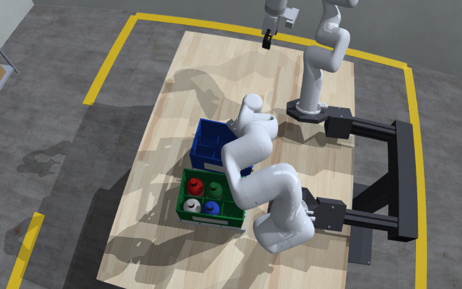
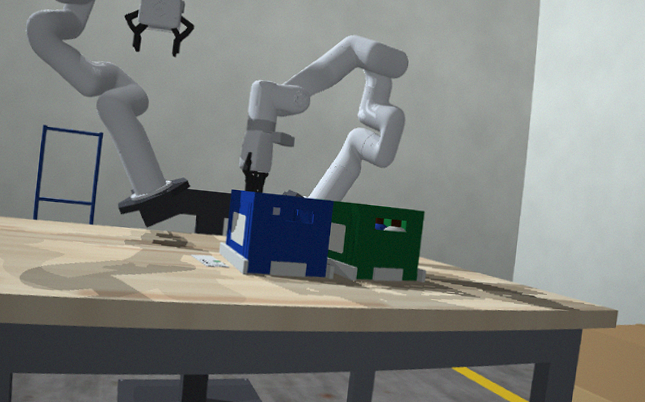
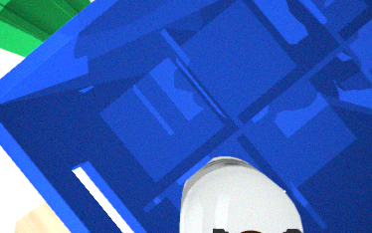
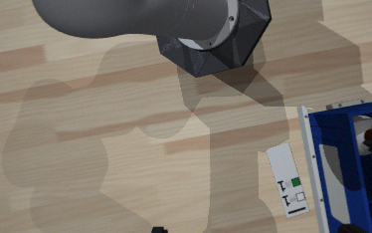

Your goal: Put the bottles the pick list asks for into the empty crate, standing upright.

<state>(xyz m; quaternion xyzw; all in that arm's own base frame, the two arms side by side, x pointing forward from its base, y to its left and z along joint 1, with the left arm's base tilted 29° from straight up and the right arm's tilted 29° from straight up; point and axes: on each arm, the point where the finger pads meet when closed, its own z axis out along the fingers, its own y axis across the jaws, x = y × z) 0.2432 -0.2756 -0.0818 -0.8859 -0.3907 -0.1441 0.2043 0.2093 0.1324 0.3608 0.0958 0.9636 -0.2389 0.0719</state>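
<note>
Right now my left hand is 9 cm short of the green bottle, 24 cm to the right of it and 9 cm above it. From my left hand the other things lie so: green crate: 8 cm ahead, 28 cm to the left, 9 cm below; blue crate: 9 cm ahead, 4 cm to the left, 9 cm below; pick list: 9 cm ahead, 11 cm to the right, 18 cm below.
</note>
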